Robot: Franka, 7 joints.
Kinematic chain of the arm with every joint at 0, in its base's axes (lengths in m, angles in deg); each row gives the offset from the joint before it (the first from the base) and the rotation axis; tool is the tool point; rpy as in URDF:
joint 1: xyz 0 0 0.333 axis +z
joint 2: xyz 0 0 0 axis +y
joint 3: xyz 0 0 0.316 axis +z
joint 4: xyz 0.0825 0 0 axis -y
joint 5: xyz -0.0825 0 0.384 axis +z
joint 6: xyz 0 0 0 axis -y
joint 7: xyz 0.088 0 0 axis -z
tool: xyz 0 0 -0.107 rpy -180 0 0
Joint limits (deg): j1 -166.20..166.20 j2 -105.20..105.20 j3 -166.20..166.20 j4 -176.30..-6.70 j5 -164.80..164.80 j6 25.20..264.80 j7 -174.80..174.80
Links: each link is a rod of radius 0.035 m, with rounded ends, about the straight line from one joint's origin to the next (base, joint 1, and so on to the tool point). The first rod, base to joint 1, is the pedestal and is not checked.
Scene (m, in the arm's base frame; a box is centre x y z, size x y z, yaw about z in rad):
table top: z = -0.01
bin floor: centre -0.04 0.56 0 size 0.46 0.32 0.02 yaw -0.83
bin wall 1: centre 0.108 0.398 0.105 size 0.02 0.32 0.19 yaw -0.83
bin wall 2: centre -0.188 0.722 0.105 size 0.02 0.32 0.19 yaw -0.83
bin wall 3: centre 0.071 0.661 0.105 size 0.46 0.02 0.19 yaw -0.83
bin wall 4: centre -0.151 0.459 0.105 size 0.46 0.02 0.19 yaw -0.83
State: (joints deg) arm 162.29 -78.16 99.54 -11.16 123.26 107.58 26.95
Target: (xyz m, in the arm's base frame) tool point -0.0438 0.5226 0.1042
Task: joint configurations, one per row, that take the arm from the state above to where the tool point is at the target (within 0.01 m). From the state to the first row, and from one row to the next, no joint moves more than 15 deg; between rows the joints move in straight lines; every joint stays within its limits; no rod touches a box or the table.
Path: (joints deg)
1: 152.78 -64.18 88.13 -25.17 123.29 111.85 26.95
2: 143.27 -50.20 76.71 -39.18 123.32 116.11 26.95
3: 133.75 -36.22 65.30 -53.19 123.34 120.38 26.95
4: 124.24 -22.24 53.88 -67.21 123.37 124.65 26.95
5: 114.73 -8.26 42.47 -81.22 123.40 128.91 26.95
6: 105.22 5.72 31.05 -95.23 123.43 133.18 26.95
7: 95.71 19.70 19.64 -109.24 123.46 137.45 26.95
8: 86.20 33.68 8.23 -123.25 123.49 141.71 26.95

